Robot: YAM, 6 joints.
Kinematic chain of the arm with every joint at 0, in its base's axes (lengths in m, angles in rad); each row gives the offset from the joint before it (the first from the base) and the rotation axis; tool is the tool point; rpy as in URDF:
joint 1: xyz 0 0 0.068 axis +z
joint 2: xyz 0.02 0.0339 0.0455 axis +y
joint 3: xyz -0.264 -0.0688 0 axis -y
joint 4: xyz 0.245 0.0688 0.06 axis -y
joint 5: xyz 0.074 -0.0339 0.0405 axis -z
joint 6: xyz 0.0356 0 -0.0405 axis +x
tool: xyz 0 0 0 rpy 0 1.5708 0
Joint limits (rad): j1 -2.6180..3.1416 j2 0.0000..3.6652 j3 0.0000..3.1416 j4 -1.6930..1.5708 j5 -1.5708..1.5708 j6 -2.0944..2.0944
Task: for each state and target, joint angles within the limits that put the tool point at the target. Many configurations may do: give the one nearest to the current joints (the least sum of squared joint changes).
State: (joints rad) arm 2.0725 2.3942 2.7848 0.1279 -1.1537 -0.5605
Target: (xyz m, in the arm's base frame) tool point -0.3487 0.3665 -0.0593
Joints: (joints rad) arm 2.2650 2.8792 1.9298 -0.1589 -1.2257 -0.5605
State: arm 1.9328 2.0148 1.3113 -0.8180 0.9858 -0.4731
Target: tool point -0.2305 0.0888 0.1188
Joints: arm 2.8861 1.8322 0.9009 -1.0350 0.8902 -0.4731
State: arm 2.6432 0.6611 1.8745 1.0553 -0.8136 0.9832
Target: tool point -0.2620 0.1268 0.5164
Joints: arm 2.6026 1.4390 1.4520 0.8988 -0.8050 0.9832
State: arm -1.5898 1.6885 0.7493 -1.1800 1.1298 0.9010
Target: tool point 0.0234 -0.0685 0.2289
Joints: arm -0.8783 0.8568 0.6536 -1.6930 0.8076 0.9010
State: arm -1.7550 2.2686 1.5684 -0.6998 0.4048 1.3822
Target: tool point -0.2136 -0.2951 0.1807
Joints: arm -2.1547 1.9185 1.3730 -0.8983 0.4509 1.3822
